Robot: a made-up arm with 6 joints.
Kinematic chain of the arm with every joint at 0, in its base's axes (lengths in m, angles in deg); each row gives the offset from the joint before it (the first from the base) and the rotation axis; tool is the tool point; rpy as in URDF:
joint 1: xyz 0 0 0.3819 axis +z
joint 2: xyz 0 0 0 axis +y
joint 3: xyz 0.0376 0 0.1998 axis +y
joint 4: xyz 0.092 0 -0.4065 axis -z
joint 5: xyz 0 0 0 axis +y
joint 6: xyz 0.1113 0 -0.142 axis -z
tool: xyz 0 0 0 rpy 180 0 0
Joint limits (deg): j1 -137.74..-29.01 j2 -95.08..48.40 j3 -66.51..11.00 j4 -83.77..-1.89 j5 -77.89..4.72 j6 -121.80..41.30
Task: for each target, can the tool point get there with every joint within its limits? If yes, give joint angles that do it. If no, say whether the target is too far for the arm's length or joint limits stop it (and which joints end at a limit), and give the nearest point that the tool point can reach.
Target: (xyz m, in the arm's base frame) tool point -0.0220 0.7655 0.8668
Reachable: no: too far | nearest point -0.0098 0.3409 0.8314 | short by 0.426 m
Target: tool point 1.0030 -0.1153 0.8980
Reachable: no: too far | nearest point 0.5181 -0.1762 0.6798 | short by 0.535 m
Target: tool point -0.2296 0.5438 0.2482
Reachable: no: joint limits stop it (at a limit: joint 2, joint 3, joint 4, joint 5) | nearest point -0.1056 0.2501 0.1144 | short by 0.346 m
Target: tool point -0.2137 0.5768 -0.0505
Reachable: no: joint limits stop it (at a limit: joint 2, joint 3, joint 4, joint 5) | nearest point -0.0943 0.2545 0.1144 | short by 0.381 m
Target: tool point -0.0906 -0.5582 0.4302
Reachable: yes | joints -106.43 -1.82 -47.74 -27.63 -19.89 27.27
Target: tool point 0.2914 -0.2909 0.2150
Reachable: yes | joints -61.29 18.55 -28.86 -40.12 -56.60 -17.20
